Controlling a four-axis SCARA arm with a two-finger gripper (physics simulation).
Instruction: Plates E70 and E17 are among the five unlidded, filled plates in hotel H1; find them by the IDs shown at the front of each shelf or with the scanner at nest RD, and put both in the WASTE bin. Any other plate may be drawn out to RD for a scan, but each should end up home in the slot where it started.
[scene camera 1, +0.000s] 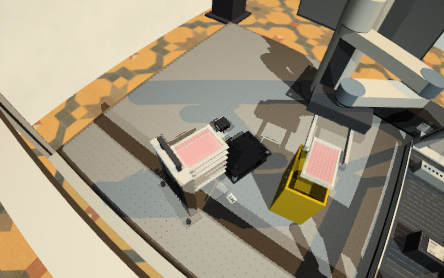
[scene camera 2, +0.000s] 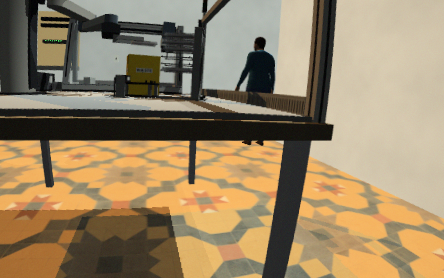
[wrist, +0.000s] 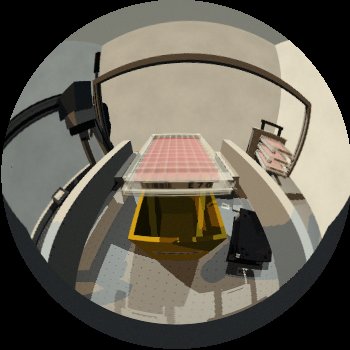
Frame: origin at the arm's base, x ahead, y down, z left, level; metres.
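Where they show: gripper, fingertip midpoint: (scene camera 1: 324, 156) (scene camera 2: 142, 41) (wrist: 176, 146).
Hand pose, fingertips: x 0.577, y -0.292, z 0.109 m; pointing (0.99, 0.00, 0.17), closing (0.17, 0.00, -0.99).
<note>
Things, the pixels of their top centre, and the offset from my fingertips.
- pink-filled plate at its top centre: (wrist: 175, 145) (scene camera 1: 323, 160) (scene camera 2: 144, 41) dz +0.002, dx +0.010, dy +0.003 m
- open yellow WASTE bin at its top centre: (wrist: 176, 191) (scene camera 1: 312, 173) (scene camera 2: 143, 56) dz +0.001, dx +0.010, dy +0.080 m
- black nest RD at its top centre: (wrist: 258, 231) (scene camera 1: 242, 150) (scene camera 2: 137, 80) dz -0.231, dx -0.003, dy +0.210 m
- small black device at its top centre: (scene camera 1: 222, 122) (scene camera 2: 122, 75) dz -0.358, dx -0.053, dy +0.196 m
My gripper (scene camera 1: 325, 157) (wrist: 176, 146) is shut on a pink-filled plate (scene camera 1: 322, 161) (wrist: 176, 155), whose front label in the wrist view reads E70. The plate is level, above the open yellow WASTE bin (scene camera 1: 295, 205) (scene camera 2: 143, 80) (wrist: 172, 248); in the wrist view the bin's opening shows below and in front of the label. Hotel H1 (scene camera 1: 175, 175) (wrist: 254, 139) stands apart from the bin and holds a stack of pink-filled plates (scene camera 1: 200, 146) (wrist: 274, 150). Their IDs are not readable, so E17 cannot be told.
The black nest RD (scene camera 1: 247, 157) (wrist: 250, 235) stands between the hotel and the bin. A small black device (scene camera 1: 221, 124) is beside it. The arm's column rises behind the gripper. A person (scene camera 2: 260, 65) stands beyond the table. A dark frame post is at the table corner.
</note>
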